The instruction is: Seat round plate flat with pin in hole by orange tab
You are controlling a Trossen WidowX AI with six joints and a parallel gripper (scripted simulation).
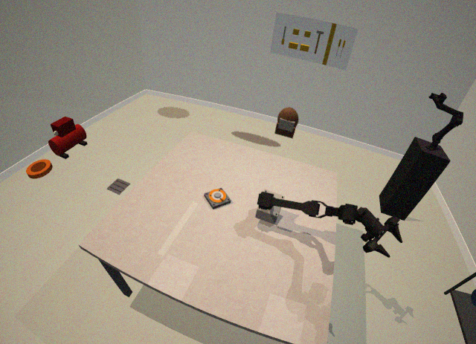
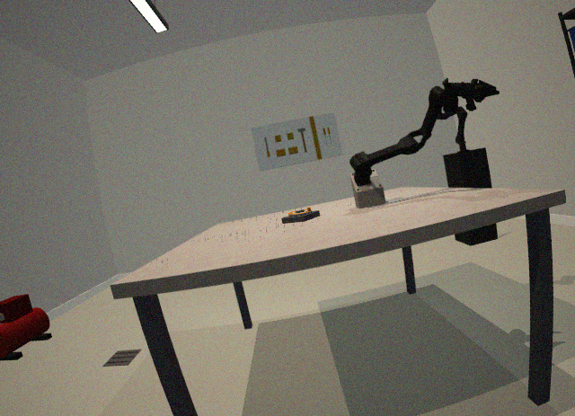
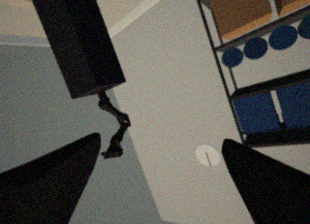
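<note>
Now: gripper tip 89 cm short of the grey square base, 36 cm above it and 26 cm to the left of it.
</note>
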